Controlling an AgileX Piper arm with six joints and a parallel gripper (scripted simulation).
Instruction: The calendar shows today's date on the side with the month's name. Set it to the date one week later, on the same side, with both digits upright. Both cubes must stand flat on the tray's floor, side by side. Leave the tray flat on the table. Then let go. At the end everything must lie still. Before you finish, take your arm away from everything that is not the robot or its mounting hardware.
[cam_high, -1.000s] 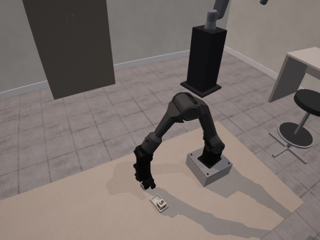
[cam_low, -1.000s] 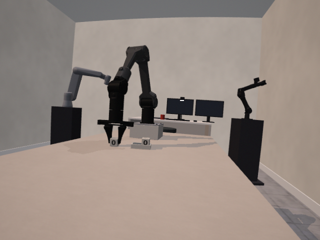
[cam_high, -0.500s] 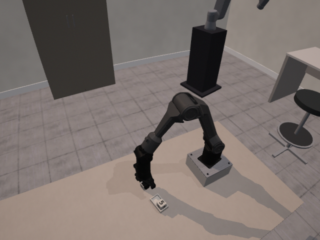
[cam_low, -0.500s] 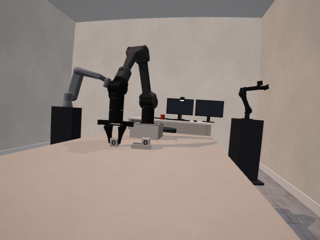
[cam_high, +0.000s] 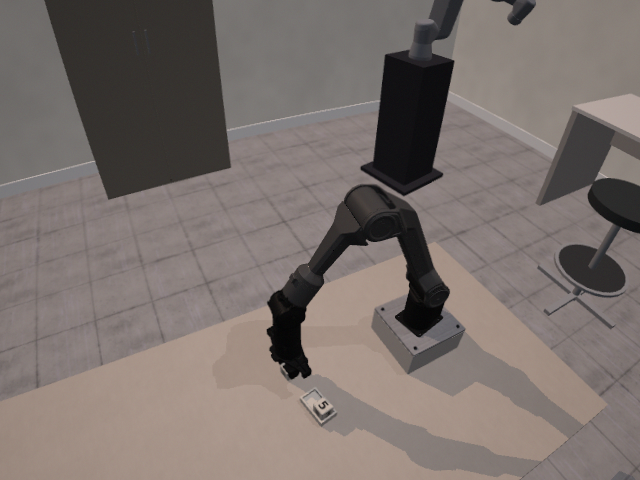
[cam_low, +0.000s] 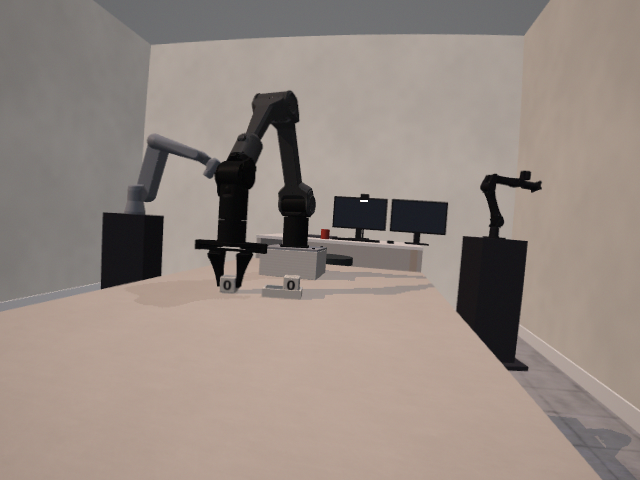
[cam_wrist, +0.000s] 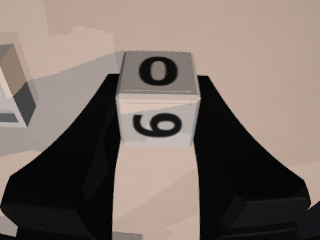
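The white number cube is right at my hand. Round my hand: tray 11 cm to the left, 1 cm below.
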